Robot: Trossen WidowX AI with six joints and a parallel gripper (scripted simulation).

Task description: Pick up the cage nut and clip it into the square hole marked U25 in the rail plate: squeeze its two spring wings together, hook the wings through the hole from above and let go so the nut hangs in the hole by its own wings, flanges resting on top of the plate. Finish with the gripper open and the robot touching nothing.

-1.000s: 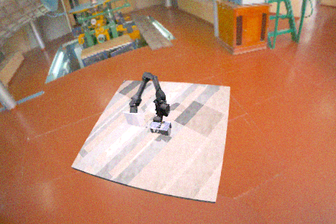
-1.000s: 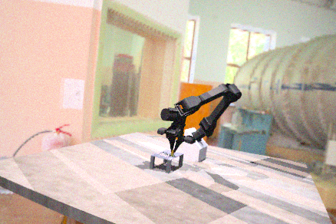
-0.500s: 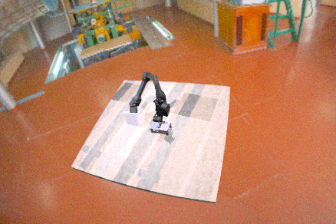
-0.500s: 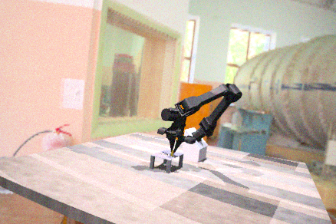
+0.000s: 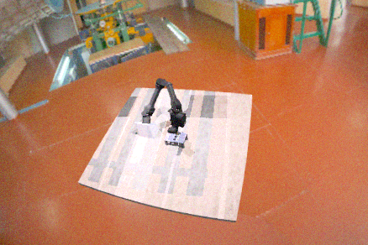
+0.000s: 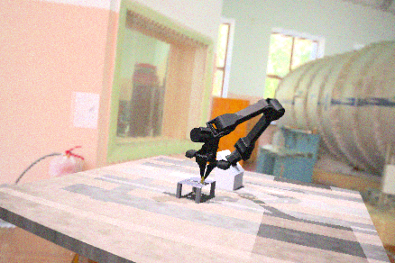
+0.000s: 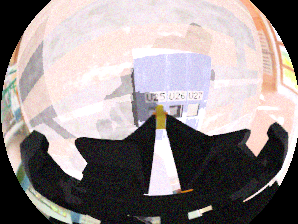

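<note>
My gripper tip is now 1 cm above the small yellow cage nut. The rest, counted from my gripper tip: label: 3 cm to the right, 2 cm below, 2 cm ahead.
</note>
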